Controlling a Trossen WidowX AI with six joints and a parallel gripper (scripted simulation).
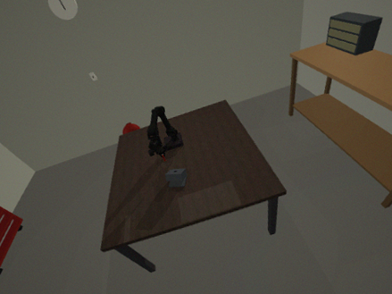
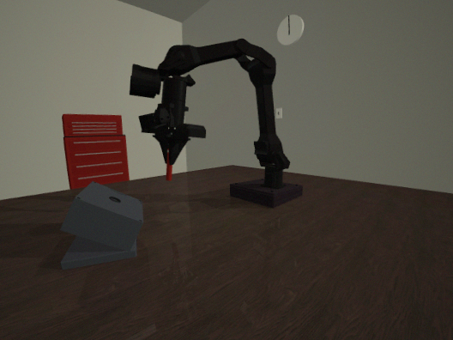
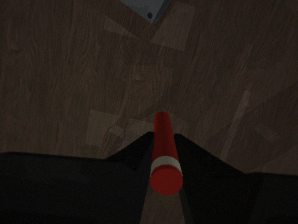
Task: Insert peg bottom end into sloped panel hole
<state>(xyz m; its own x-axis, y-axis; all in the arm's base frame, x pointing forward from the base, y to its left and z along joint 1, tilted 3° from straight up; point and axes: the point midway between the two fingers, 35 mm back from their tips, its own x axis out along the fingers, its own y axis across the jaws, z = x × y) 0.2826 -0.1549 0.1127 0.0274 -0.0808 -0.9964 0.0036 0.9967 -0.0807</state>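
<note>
Now: gripper tip 17 cm short of the grey sloped panel block, 7 cm above it and 3 cm to the right of it. From my gripper tip the other things lie so: red peg 2 cm above.
</note>
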